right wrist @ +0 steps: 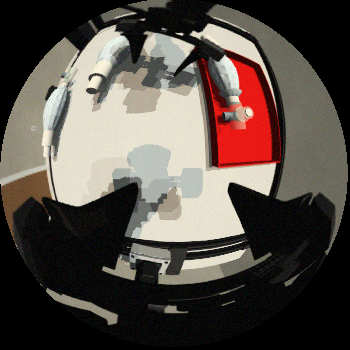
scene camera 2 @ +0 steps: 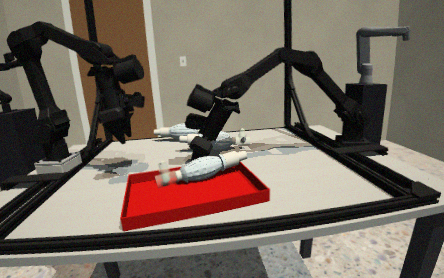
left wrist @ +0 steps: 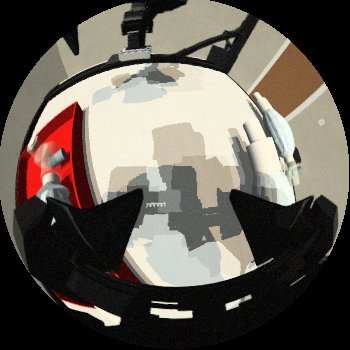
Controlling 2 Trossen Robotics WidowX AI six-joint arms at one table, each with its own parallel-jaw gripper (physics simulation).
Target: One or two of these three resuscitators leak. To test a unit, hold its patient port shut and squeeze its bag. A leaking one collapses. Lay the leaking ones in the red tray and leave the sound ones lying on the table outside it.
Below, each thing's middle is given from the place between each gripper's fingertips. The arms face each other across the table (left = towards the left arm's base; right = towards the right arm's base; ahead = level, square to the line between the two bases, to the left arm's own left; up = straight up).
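There is the red tray point(scene camera 2: 144, 205), 15 cm ahead of my right hand, 18 cm to the left of it and 9 cm below it.
My left gripper is 10 mm above the red tray, 20 mm to the left of it and 210 mm short of it. Going by its middle, the tray is nearer to my left gripper than to my right hand.
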